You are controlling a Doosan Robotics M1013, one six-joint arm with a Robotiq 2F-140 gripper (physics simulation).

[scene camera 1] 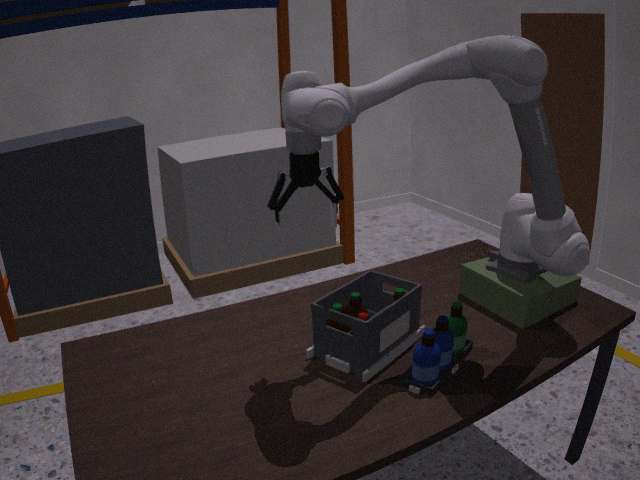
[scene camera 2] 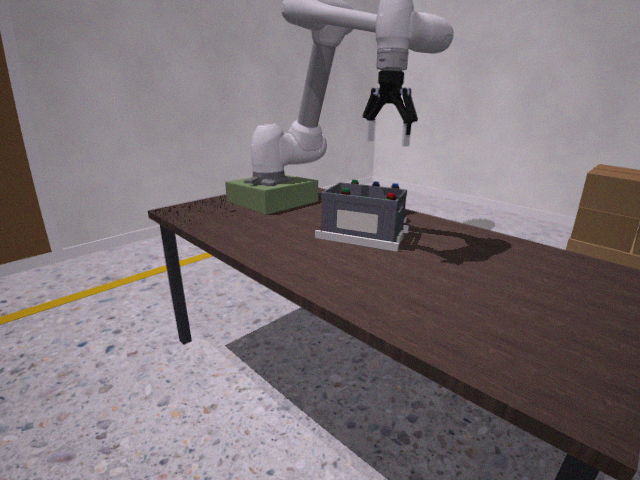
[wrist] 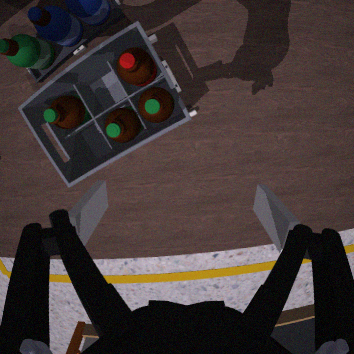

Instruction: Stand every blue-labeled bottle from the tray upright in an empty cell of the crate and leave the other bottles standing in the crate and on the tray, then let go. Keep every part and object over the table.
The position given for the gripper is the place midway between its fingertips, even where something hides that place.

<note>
In view: the gripper [scene camera 1: 307, 229], a green bottle [scene camera 1: 458, 323] and a red-capped brown bottle [wrist: 134, 65].
The gripper also shows in scene camera 2 [scene camera 2: 386, 143] and in the wrist view [wrist: 181, 195].
</note>
